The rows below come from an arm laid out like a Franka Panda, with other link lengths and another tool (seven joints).
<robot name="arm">
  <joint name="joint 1" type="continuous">
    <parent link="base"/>
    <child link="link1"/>
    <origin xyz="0 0 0.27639" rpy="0 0 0"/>
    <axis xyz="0 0 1"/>
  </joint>
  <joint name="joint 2" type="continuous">
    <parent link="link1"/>
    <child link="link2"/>
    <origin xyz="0 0 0" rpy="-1.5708 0 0"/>
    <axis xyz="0 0 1"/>
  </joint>
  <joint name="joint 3" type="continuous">
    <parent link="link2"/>
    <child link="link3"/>
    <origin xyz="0 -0.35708 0" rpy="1.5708 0 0"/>
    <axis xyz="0 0 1"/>
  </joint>
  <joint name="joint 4" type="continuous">
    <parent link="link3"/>
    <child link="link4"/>
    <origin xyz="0.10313 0 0" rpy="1.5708 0 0"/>
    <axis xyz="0 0 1"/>
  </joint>
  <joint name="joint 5" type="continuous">
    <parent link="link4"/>
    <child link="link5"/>
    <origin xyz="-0.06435 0.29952 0" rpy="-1.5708 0 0"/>
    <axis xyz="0 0 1"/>
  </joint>
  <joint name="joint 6" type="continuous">
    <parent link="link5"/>
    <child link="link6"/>
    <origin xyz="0 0 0" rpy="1.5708 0 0"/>
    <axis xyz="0 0 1"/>
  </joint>
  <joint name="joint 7" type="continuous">
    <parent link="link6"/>
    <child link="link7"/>
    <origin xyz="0.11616 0 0" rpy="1.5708 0 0"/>
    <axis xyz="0 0 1"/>
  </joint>
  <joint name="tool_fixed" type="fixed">
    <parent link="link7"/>
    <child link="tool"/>
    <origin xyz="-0.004 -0.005 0.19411" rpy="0 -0.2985 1.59"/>
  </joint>
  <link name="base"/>
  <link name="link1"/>
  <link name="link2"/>
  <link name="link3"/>
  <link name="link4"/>
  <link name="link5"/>
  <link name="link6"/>
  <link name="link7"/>
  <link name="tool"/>
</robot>
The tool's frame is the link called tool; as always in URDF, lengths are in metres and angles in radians. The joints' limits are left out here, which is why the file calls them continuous.
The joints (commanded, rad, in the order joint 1, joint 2, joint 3, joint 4, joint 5, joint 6, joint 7), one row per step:
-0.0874, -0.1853, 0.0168, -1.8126, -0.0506, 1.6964, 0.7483
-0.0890, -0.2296, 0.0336, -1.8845, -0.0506, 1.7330, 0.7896
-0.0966, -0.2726, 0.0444, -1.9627, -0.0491, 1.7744, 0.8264
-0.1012, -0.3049, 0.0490, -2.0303, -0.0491, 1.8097, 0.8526
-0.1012, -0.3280, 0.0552, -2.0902, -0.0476, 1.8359, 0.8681
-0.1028, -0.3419, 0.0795, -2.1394, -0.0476, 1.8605, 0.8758
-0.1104, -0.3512, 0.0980, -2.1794, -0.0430, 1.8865, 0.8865
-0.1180, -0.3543, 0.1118, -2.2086, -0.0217, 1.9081, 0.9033
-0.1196, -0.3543, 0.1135, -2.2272, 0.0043, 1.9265, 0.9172
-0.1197, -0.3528, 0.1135, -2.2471, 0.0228, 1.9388, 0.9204
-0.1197, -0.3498, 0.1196, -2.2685, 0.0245, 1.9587, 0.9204
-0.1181, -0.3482, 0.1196, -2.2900, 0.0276, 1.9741, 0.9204
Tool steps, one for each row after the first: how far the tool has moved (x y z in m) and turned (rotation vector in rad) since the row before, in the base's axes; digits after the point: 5 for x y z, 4 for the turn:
-0.01273, 0.00882, -0.00601, -0.0021, -0.0110, -0.0246
-0.01324, 0.00322, -0.00947, -0.0001, -0.0082, -0.0322
-0.01098, 0.00101, -0.01091, -0.0004, -0.0014, -0.0250
-0.00982, 0.00368, -0.01303, 0.0004, 0.0098, -0.0091
-0.00665, 0.01059, -0.01273, -0.0077, 0.0111, 0.0143
-0.00438, 0.00581, -0.01051, -0.0015, 0.0045, -0.0012
-0.00223, 0.00590, -0.00895, 0.0166, 0.0034, -0.0167
-0.00033, 0.00359, -0.00575, 0.0250, -0.0010, -0.0213
-0.00174, 0.00224, -0.00758, 0.0180, 0.0085, -0.0095
-0.00070, 0.00245, -0.00800, -0.0003, 0.0047, 0.0047
-0.00194, 0.00068, -0.00789, 0.0030, 0.0076, -0.0001

